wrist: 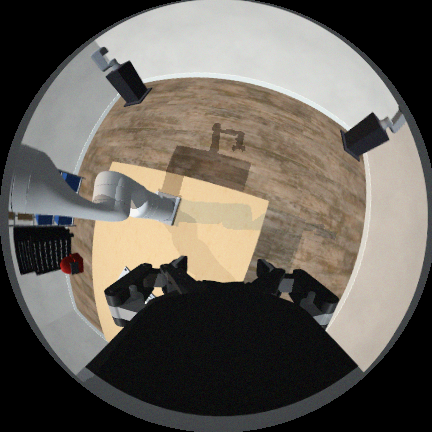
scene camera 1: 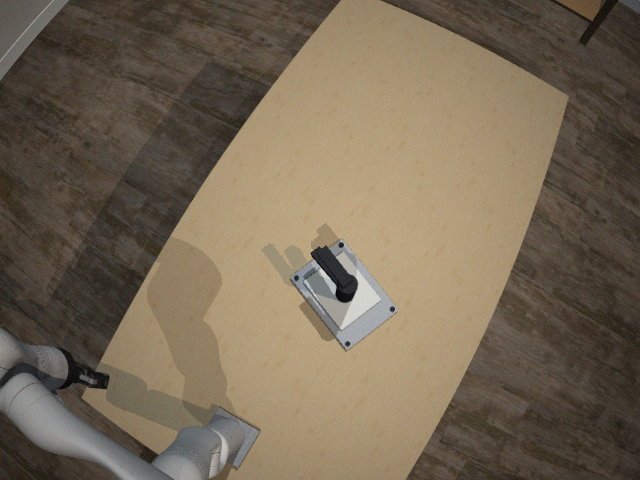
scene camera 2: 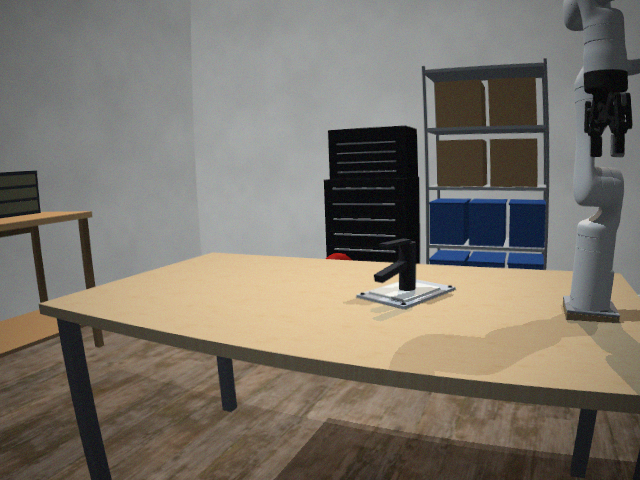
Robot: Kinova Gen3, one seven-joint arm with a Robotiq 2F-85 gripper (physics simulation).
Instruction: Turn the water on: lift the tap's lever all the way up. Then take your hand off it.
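Seen in the pictures: gripper, between the fingertips: [wrist: 221, 265] [scene camera 1: 88, 370] [scene camera 2: 606, 157]; arm's base, origin of its link: [wrist: 163, 208] [scene camera 1: 226, 434] [scene camera 2: 587, 305].
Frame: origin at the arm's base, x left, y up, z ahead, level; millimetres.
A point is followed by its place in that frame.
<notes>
The black tap [scene camera 1: 346, 290] @[x -107, y 125, z 461 mm] [scene camera 2: 407, 273] @[x -80, y 42, z 471 mm] stands upright on a grey and white base plate [scene camera 1: 368, 324] @[x -193, y -14, z 431 mm] on the table. Its lever [scene camera 1: 331, 264] @[x -50, y 134, z 499 mm] [scene camera 2: 395, 242] @[x -40, y 134, z 496 mm] lies along the top, close to level, pointing the same way as the spout [scene camera 2: 388, 271] @[x -13, y 61, z 509 mm] below it. My gripper [scene camera 1: 107, 381] [scene camera 2: 606, 149] @[x 269, y 349, z 33 mm] [wrist: 221, 265] @[x 269, y 349, z 33 mm] is open and empty, pointing down. It is high up, far from the tap, near the table's lower-left corner in scene camera 1. In the wrist view the tap is hidden behind a finger; bits of its base plate show.
The arm's base [scene camera 1: 248, 446] @[x -63, y 1, z -1 mm] [scene camera 2: 591, 314] @[x 56, y -5, z 1 mm] is mounted on the same table [scene camera 1: 413, 155] @[x -113, y -22, z 927 mm] [scene camera 2: 232, 310] @[x 172, y -22, z 878 mm] [wrist: 220, 250] @[x 278, y -22, z 108 mm]. A black drawer cabinet [scene camera 2: 371, 206], a shelf rack [scene camera 2: 546, 155] with boxes and bins, and a red object [scene camera 2: 338, 256] [wrist: 71, 264] stand beyond the table.
</notes>
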